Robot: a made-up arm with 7 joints.
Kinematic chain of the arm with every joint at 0, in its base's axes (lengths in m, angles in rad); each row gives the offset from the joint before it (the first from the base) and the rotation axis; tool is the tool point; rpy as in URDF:
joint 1: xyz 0 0 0.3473 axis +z
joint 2: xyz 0 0 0 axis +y
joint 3: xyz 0 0 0.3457 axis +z
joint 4: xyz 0.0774 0 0 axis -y
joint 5: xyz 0.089 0 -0.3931 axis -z
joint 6: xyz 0 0 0 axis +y
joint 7: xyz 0.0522 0 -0.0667 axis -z
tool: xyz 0 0 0 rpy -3.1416 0 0
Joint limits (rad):
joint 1: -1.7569..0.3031
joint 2: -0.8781..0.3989
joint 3: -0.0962..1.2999
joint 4: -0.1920..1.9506
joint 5: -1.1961..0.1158
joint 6: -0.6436..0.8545
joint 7: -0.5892..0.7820
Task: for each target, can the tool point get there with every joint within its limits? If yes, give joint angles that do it. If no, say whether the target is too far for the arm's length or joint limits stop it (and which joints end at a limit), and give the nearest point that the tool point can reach.
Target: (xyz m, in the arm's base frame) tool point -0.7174 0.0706 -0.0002
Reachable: no: joint limits stop it (at a limit: joint 1, joint 2, joint 3, joint 5) | nearest point -0.1029 0.0957 0.2493 | short by 0.664 m
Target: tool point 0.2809 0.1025 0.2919
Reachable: yes | joints -0.3806 -0.1719 0.7358 0.2480 -0.6569 0.5283 0.3667
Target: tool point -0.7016 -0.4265 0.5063
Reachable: no: joint limits stop it (at a limit: joint 1, joint 3, joint 5, joint 6) | nearest point -0.1715 -0.5461 0.5119 | short by 0.543 m
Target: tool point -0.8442 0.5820 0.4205
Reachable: no: too far | nearest point -0.4602 0.3801 0.6996 | short by 0.516 m
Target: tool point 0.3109 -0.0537 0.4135
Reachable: yes | joints -1.2143 -0.6371 1.0108 0.1839 -0.0424 -0.5237 -0.2791
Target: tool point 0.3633 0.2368 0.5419
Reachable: yes | joints -0.7090 -0.7479 1.0547 0.7098 -0.4966 0.3415 -0.2753
